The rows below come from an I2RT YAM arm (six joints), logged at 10 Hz.
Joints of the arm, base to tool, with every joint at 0 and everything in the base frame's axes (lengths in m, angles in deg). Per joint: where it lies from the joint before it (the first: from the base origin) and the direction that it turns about. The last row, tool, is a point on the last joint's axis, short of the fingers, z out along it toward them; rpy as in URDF.
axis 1: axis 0 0 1 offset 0 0 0.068
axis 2: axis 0 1 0 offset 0.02 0.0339 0.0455
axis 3: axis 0 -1 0 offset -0.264 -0.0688 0
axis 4: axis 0 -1 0 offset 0.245 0.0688 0.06
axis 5: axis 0 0 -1 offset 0.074 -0.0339 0.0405
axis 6: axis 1 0 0 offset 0.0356 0 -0.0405
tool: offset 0 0 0 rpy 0 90 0
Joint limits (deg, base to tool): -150..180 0..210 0..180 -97..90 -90..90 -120..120
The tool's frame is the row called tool.
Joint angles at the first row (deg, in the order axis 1, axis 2, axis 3, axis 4, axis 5, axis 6):
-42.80, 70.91, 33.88, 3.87, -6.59, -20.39
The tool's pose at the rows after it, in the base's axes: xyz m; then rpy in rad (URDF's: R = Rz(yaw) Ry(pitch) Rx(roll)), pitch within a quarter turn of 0, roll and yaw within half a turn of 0:
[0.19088, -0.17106, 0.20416, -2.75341, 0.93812, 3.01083]
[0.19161, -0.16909, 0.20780, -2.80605, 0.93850, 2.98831]
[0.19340, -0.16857, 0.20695, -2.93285, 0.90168, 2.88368]
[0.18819, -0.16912, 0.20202, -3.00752, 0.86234, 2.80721]
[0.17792, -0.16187, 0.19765, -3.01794, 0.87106, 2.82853]
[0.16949, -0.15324, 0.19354, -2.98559, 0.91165, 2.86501]
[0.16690, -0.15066, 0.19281, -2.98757, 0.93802, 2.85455]
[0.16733, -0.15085, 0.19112, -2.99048, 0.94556, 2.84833]
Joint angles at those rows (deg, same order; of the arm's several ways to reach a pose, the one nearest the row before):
-42.85, 70.70, 34.03, 3.20, -7.08, -20.17
-42.63, 70.23, 34.95, 0.91, -8.67, -19.45
-42.45, 71.13, 36.67, -3.57, -9.95, -17.01
-43.46, 71.23, 36.59, -6.39, -10.83, -15.82
-44.21, 68.38, 33.72, -6.33, -13.03, -17.01
-44.21, 64.97, 29.92, -3.44, -13.55, -17.41
-44.21, 63.71, 28.54, -1.79, -13.62, -16.47
-44.16, 63.98, 28.10, -0.65, -13.57, -16.06

